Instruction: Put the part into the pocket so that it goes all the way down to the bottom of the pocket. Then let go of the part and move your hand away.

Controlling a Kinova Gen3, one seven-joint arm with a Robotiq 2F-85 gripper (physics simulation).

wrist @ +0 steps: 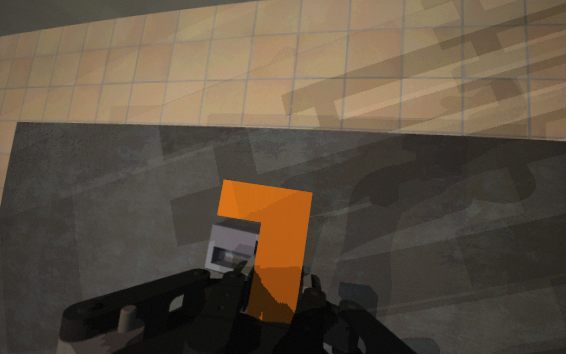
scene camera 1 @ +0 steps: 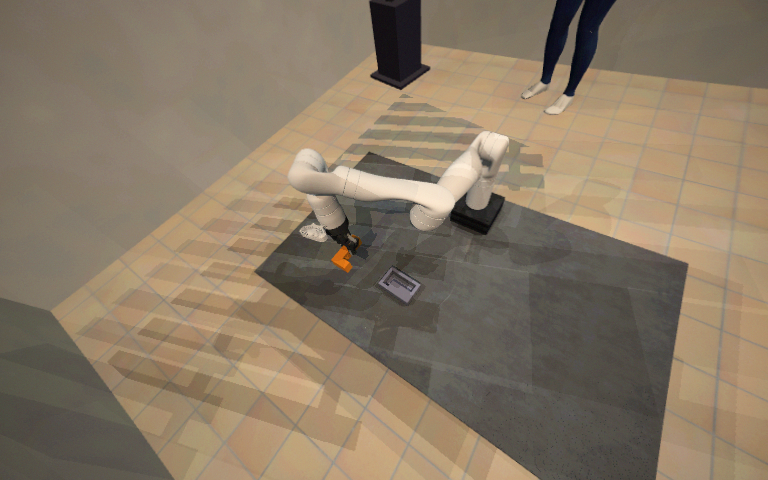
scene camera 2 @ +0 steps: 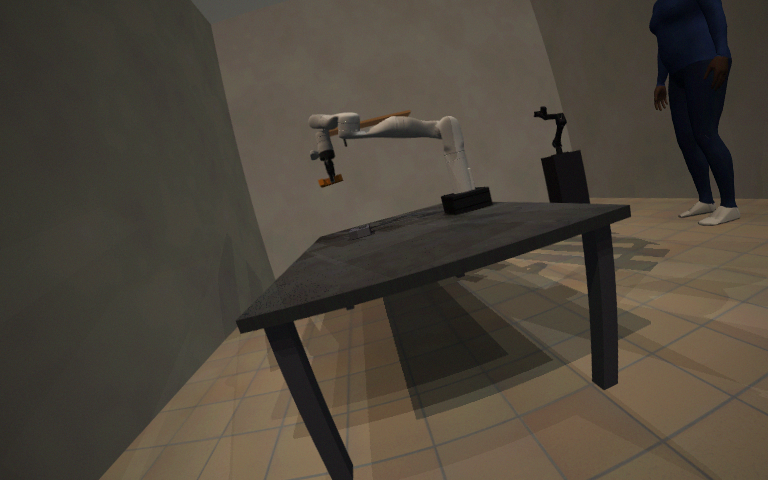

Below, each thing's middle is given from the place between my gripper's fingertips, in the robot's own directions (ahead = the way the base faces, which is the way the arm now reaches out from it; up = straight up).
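I find the orange L-shaped part [wrist: 284,214] 1 cm above my hand, 1 cm ahead of it and 1 cm to the left of it. Going by their middles, the orange L-shaped part is the nearest to my hand of the things named here. The grey pocket block [scene camera 1: 403,288] is 11 cm to the left of my hand, 9 cm behind it and 25 cm below it.
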